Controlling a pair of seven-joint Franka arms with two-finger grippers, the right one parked.
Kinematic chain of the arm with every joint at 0, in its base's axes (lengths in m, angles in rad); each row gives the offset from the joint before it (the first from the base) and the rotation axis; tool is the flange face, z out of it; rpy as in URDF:
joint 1: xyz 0 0 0.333 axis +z
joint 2: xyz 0 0 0 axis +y
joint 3: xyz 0 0 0.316 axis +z
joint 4: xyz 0.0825 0 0 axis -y
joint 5: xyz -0.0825 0 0.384 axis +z
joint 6: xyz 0 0 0 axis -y
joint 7: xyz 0.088 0 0 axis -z
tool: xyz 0 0 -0.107 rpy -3.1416 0 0
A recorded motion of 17 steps. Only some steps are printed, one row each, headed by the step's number.
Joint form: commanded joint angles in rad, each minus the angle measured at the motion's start. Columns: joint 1, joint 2, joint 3, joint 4, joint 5, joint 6, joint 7.
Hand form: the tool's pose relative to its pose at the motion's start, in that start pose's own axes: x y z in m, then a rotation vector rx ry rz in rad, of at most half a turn. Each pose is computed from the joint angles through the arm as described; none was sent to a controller.
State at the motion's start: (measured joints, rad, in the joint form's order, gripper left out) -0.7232 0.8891 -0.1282 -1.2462 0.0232 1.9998 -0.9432
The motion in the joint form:
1: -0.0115 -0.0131 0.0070 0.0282 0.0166 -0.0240 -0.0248
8: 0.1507 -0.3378 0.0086 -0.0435 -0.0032 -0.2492 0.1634
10: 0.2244 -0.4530 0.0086 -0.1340 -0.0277 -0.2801 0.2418
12: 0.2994 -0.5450 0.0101 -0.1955 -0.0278 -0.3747 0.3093
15: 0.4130 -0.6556 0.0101 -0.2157 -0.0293 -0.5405 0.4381
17: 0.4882 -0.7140 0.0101 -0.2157 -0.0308 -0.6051 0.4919
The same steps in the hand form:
1: -0.0016 0.0045 -0.0203 0.0001 0.0282 -0.0118
8: 0.0334 -0.1097 -0.2063 -0.0253 0.0500 0.0236
10: 0.0392 -0.1637 -0.2390 -0.0360 0.0352 0.0303
12: 0.0418 -0.2218 -0.2611 0.0034 -0.0114 0.0251
15: 0.0390 -0.3044 -0.3053 0.0338 -0.0771 0.0443
17: 0.0377 -0.3537 -0.3332 0.0258 -0.0865 0.0249

